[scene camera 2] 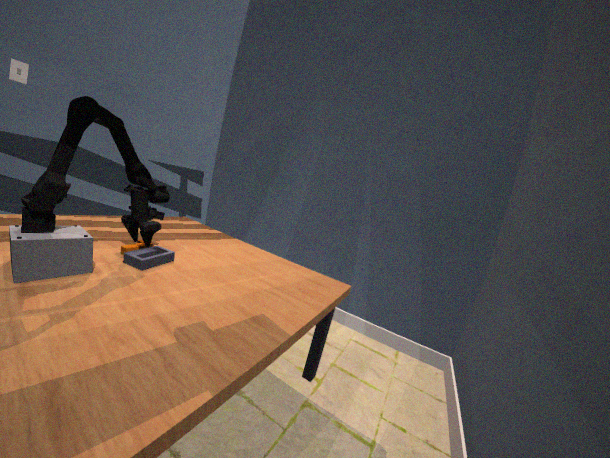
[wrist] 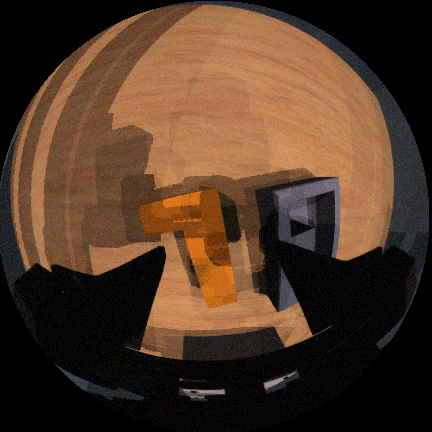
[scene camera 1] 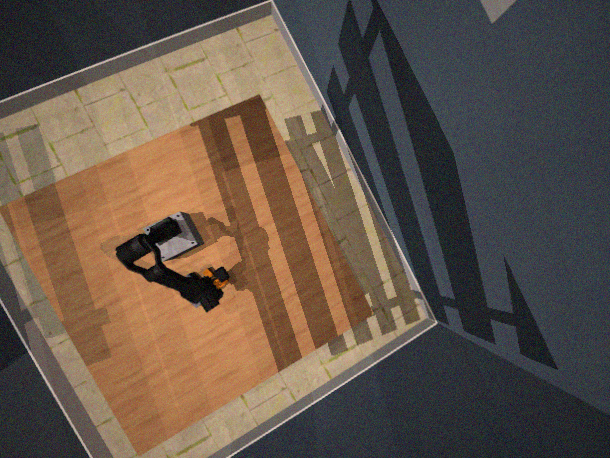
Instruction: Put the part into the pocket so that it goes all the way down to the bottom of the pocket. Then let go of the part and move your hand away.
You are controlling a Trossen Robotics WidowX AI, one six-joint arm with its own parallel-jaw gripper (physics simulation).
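Places are measured from the arm's base along level axes (x back, y right, z up), in millimetres.
Pixels of known places: gripper, fingertip midpoint: (scene camera 2: 141, 244) (wrist: 221, 249) (scene camera 1: 212, 282); arm's base, link origin: (scene camera 2: 37, 230) (wrist: 222, 395) (scene camera 1: 171, 228).
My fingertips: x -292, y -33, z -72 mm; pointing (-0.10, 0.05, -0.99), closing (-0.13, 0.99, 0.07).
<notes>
For each thing: its middle in the pictures, then the offset to it from my fingertips. Level surfaces: height alone.
- orange part, body centre: (wrist: 193, 256) (scene camera 2: 134, 247) (scene camera 1: 216, 276) dx +16, dy -21, dz -18 mm
- grey-blue block with the pocket, body centre: (wrist: 304, 245) (scene camera 2: 150, 256) dx +3, dy +97, dz -15 mm
- wooden table, surface height: dz -33 mm
The orange part (scene camera 1: 219, 281) (scene camera 2: 129, 248) (wrist: 210, 250) is L-shaped and lies on the table beside the pocket block, outside the pocket. The grey-blue block with the pocket (scene camera 2: 157, 261) (wrist: 284, 220) stands on the table, right of the part in the wrist view; the arm mostly hides it in scene camera 1. My gripper (scene camera 2: 141, 243) (wrist: 221, 249) is open and empty, pointing down low over the part. In the wrist view the part's long leg shows between the fingertips, and the right finger covers some of the block. Finger contact with the part or block cannot be told.
The arm's grey base box (scene camera 1: 175, 247) (scene camera 2: 50, 257) stands on the wooden table (scene camera 1: 175, 345) (scene camera 2: 225, 270). The table's edge and one leg (scene camera 2: 318, 347) show in scene camera 2. Dark shadow bands cross the table top.
</notes>
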